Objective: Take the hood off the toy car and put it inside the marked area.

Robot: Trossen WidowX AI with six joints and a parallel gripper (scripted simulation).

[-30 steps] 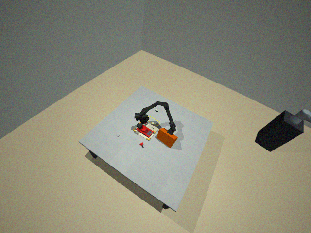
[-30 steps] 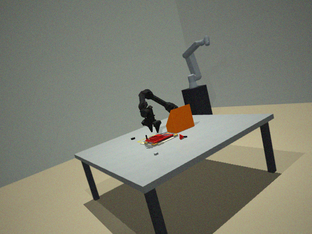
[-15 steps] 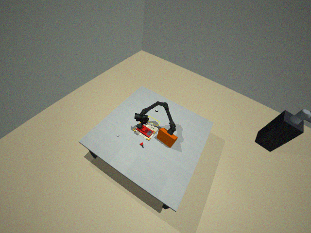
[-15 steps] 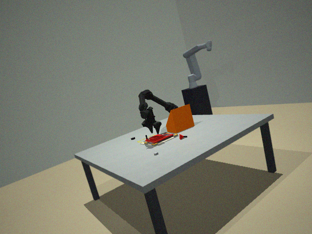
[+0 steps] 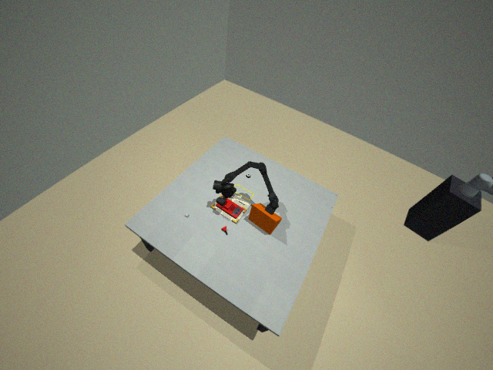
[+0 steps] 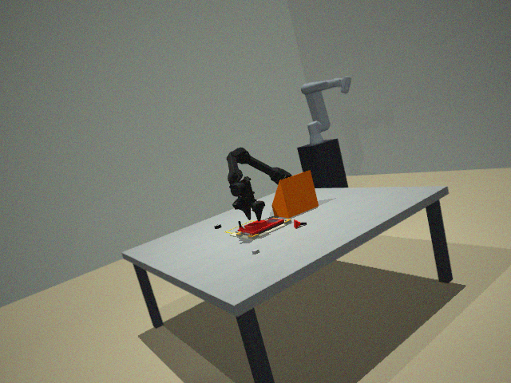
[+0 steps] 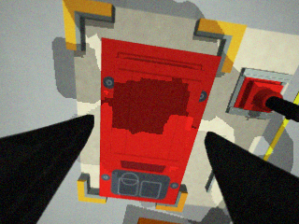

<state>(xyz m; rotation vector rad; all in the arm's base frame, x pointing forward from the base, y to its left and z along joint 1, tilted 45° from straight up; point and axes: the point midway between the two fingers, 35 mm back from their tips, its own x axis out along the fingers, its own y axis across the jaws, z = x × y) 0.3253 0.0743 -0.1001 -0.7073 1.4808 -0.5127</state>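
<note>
Right now my gripper tip is 20 mm above the hood.
</note>
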